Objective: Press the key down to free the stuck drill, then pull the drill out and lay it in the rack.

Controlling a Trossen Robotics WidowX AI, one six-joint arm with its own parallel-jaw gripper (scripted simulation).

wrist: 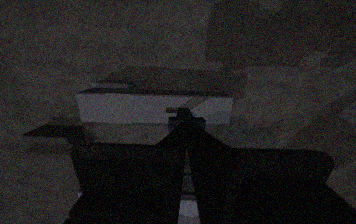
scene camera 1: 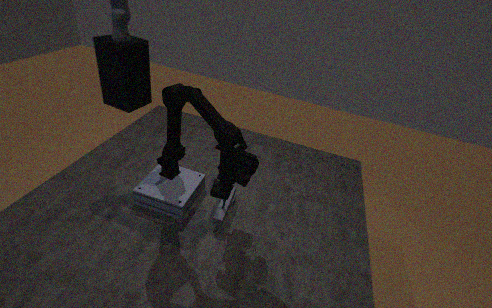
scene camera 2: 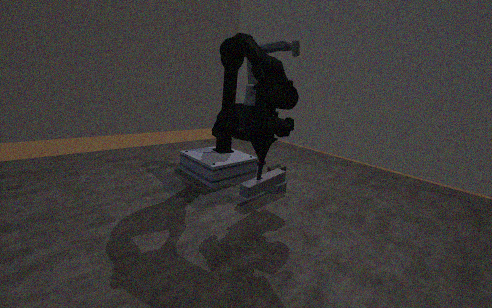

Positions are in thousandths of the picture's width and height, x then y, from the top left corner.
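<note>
You can see the gripper (scene camera 2: 532,524) here, and it shows in other views as well: there's the gripper (wrist: 524,569), and also the gripper (scene camera 1: 458,638).
</note>
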